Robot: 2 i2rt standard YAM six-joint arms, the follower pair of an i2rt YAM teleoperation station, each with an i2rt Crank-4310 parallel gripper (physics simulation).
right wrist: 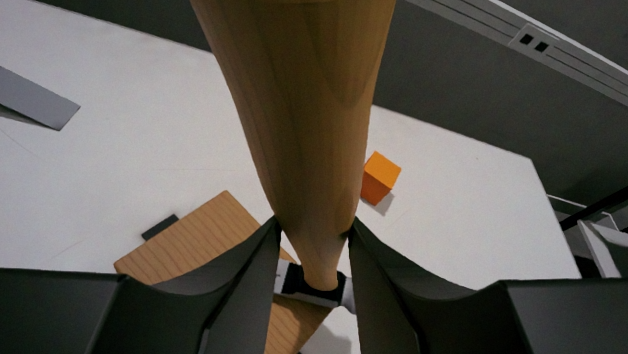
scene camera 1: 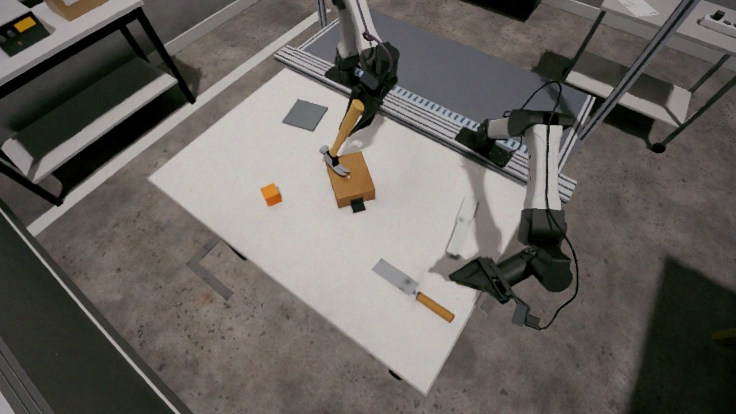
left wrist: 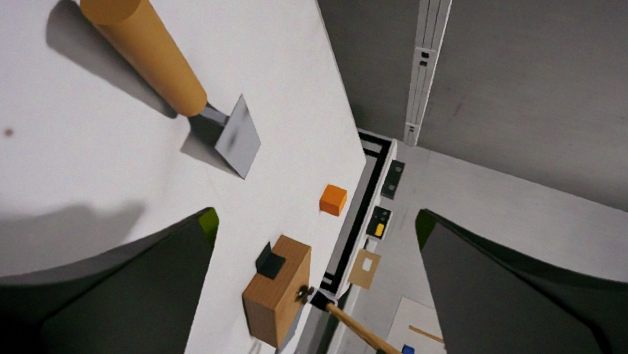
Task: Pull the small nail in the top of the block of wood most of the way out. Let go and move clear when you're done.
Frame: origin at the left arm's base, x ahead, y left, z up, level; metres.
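Where they show: left gripper, fingertip midpoint: [scene camera 1: 452,280] [left wrist: 316,213]; right gripper, fingertip midpoint: [right wrist: 314,220] [scene camera 1: 343,132] [left wrist: 385,347]; left arm's base, origin of the base link: [scene camera 1: 482,147]; right arm's base, origin of the base link: [scene camera 1: 347,80].
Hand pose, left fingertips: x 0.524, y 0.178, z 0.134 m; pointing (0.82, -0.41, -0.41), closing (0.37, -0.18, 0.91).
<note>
Each offset is from my left fingertips to the top centre of the thing. "spot": to the spot under its first point.
The wooden block {dx -0.114, dy -0.434, dz -0.080 m} [scene camera 1: 357,182] [left wrist: 290,290] [right wrist: 195,240] lies on the white table, with a black bracket {spot: dx -0.067, dy -0.363, dz -0.132 m} [scene camera 1: 357,204] [left wrist: 270,264] [right wrist: 160,227] at one side. The small nail's pale head {dx -0.099, dy -0.424, dz -0.073 m} [scene camera 1: 348,176] shows on the block's top, at the claw tip in scene camera 1; whether the claw is around it I cannot tell. The claw hammer [scene camera 1: 346,126] [left wrist: 320,300] [right wrist: 310,125] has its head over the block's top, handle slanting up. My right gripper [scene camera 1: 351,130] [right wrist: 314,220] is shut on the handle. My left gripper [scene camera 1: 452,278] [left wrist: 316,213] is open and empty, away from the block.
A trowel-like scraper {dx +0.045, dy -0.068, dz -0.086 m} [scene camera 1: 434,307] [left wrist: 150,55] lies near the left gripper. A pale flat bar {dx -0.215, dy -0.072, dz -0.118 m} [scene camera 1: 462,226] lies at the right. An orange cube {dx +0.089, dy -0.587, dz -0.090 m} [scene camera 1: 271,194] [left wrist: 333,200] [right wrist: 380,177] lies left of the block. A grey square plate {dx -0.235, dy -0.772, dz -0.126 m} [scene camera 1: 305,114] lies at the back left.
</note>
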